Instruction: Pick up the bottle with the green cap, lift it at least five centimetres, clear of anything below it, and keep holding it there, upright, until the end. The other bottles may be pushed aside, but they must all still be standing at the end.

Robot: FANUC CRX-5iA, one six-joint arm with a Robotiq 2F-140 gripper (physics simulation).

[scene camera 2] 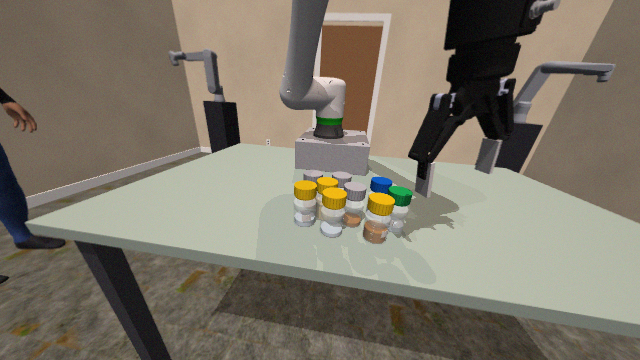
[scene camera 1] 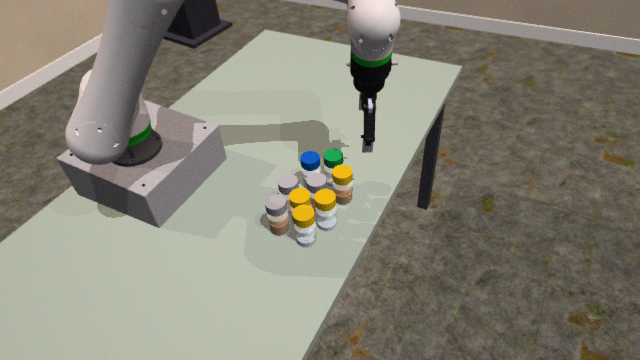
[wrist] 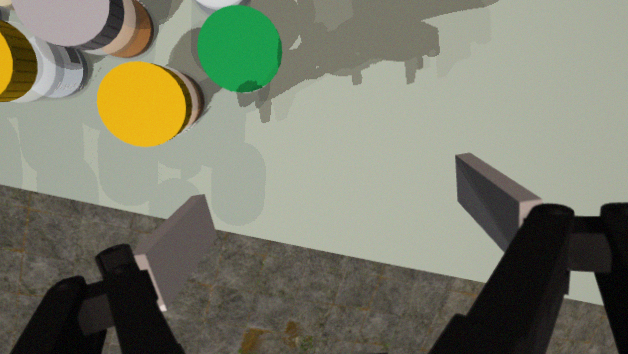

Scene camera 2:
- gripper: 454, 182
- yellow-capped bottle: 377, 220
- grey-capped bottle: 356, 191
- green-capped bottle: 402, 196
